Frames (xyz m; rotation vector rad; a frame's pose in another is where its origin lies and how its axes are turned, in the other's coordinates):
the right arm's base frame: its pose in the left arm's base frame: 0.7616 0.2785 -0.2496 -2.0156 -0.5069 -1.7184
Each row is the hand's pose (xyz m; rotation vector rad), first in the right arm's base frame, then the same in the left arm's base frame.
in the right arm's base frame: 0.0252 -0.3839 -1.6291 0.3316 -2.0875 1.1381
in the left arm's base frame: -0.7867 -0.2962 0.0232 -2.1778 -0.0081 1.2928
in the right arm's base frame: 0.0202 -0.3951 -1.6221 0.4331 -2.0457 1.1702
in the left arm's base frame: -0.7878 -0.2829 0.0184 -2.0976 -0.0396 1.2612
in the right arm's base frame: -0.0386 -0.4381 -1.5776 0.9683 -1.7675 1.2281
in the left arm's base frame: -0.7838 -0.2221 -0.0414 -1.6992 -0.2566 1.0582
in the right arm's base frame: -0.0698 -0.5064 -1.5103 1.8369 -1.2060 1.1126
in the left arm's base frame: -0.7702 -0.1279 -0.0745 -0.9830 -0.6287 0.7660
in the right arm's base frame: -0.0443 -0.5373 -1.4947 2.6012 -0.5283 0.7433
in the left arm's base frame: -0.7700 -0.0937 -0.0485 -0.2122 -0.9684 0.5195
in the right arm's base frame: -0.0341 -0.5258 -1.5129 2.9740 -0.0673 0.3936
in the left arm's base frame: -0.7772 -0.1133 -0.0371 0.2751 -1.1460 0.3899
